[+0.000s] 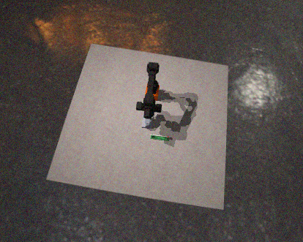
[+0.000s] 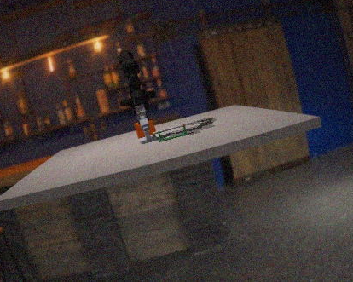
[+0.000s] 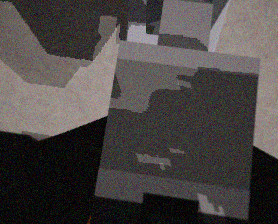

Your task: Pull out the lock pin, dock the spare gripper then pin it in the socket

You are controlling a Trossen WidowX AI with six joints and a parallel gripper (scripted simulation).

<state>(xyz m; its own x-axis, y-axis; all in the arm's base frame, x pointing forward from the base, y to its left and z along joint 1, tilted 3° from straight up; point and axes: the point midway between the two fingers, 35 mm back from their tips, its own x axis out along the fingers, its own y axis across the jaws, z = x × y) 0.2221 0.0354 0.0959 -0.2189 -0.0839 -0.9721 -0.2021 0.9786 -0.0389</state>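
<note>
The green pin cradle lies 140 mm ahead of my gripper tip, 140 mm to the left of it and 110 mm below it. Also, from my gripper tip: mount 60 mm ahead, 10 mm to the left, 80 mm below; then spare gripper 10 mm ahead, 10 mm above.
</note>
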